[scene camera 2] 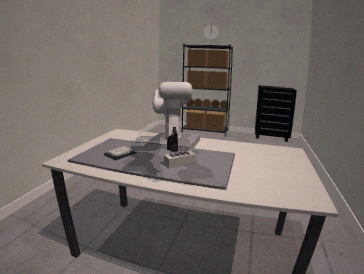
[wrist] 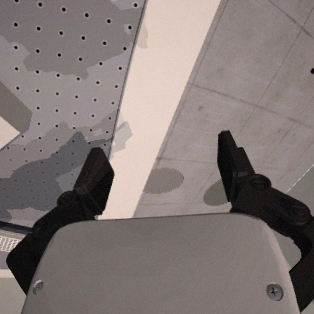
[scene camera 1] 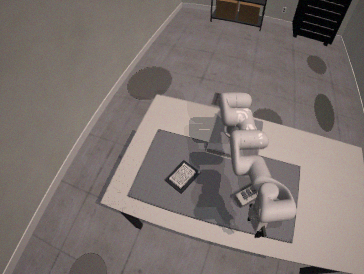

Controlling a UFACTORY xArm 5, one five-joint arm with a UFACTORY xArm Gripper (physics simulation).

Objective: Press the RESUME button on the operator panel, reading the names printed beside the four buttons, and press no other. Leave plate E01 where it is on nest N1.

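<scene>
The operator panel, a pale box with dark markings on top, stands on the right part of the dark mat; the arm partly covers it in scene camera 1. A corner of the panel shows at the left edge of the wrist view. Its buttons and printed names are too small or hidden to read. Plate E01, white, lies in the black nest N1 on the mat's left part. My gripper is open and empty, above the table's front side near the panel, tilted outward.
The perforated dark mat lies on the pale table. The arm's base stands at the table's back. A shelf rack and a black drawer cabinet stand far behind.
</scene>
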